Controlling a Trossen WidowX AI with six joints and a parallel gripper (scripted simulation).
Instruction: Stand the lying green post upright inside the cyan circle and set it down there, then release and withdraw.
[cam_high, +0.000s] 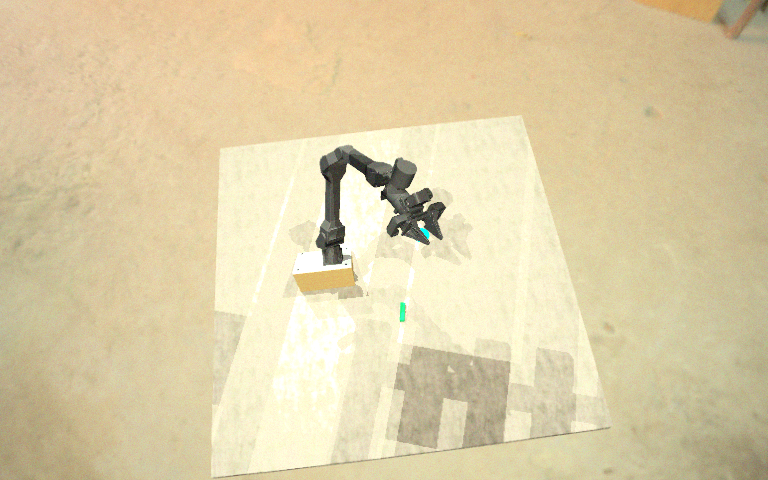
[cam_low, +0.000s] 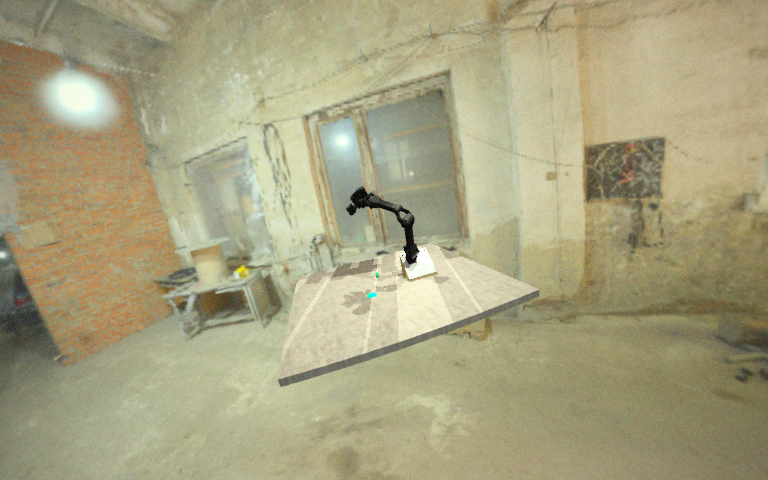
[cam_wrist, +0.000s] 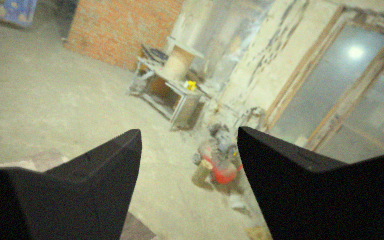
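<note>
Now: the green post 9 cm behind my gripper tip, 1 cm to the left of it and 55 cm below it. The rest, counted from my gripper tip: cyan circle: 2 cm ahead, 31 cm to the left, 56 cm below.
</note>
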